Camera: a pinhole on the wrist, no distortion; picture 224 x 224 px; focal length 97.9 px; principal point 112.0 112.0 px. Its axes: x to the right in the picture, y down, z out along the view. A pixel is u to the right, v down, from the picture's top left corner.
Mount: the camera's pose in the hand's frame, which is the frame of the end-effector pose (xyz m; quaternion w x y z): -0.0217 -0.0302 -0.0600 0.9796 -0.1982 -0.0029 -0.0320
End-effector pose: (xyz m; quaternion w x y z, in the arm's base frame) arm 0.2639 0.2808 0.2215 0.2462 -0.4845 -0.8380 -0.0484
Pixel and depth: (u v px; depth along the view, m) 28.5 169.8 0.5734
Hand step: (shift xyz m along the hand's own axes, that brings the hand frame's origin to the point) -0.4841 0.5339 0.3280
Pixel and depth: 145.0 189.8 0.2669
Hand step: 0.0835 0.2630 0.1052
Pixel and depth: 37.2 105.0 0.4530
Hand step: -0.3660 0.1373 0.3636
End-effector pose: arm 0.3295 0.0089 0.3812 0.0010 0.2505 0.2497 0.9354
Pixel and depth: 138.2 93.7 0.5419
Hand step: 0.1204 0.0783 0.4813
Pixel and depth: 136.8 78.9 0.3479
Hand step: 0.0612 -0.0086 0.3078
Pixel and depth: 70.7 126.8 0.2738
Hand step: -0.1324 0.1213 0.1741
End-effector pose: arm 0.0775 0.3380 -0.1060 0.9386 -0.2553 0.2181 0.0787
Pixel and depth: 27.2 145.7 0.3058
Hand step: -0.2772 0.2017 0.1760
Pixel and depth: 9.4 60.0 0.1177
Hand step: -0.1480 -0.0344 0.0705
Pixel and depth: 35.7 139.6 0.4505
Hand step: -0.3608 0.2832 0.2993
